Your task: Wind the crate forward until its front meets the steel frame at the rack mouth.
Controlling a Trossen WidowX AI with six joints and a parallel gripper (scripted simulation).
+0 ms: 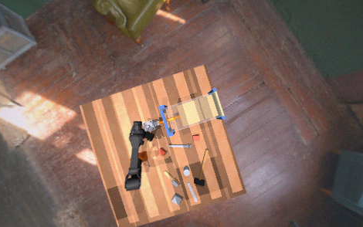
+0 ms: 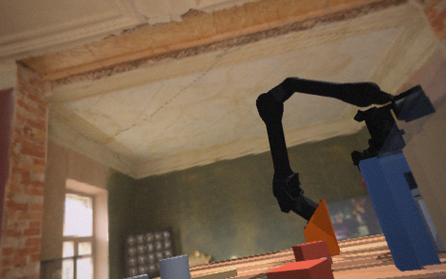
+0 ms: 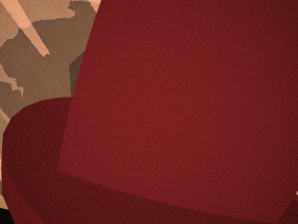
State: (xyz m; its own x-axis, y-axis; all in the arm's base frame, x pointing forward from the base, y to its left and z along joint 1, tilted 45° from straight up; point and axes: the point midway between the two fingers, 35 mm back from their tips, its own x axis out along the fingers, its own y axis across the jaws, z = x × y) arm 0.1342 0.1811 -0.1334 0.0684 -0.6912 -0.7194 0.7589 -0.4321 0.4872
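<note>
Now: gripper tip 70 mm above the grey hand winch, 30 mm to the right of it and 10 mm short of it. Round my gripper tip: red knob (50 mm to the right, 40 mm behind, 40 mm above); then winch handle (20 mm to the right, 20 mm above, 10 mm behind); then clear-panelled guard cubby (430 mm ahead, 60 mm to the left, 20 mm above).
</note>
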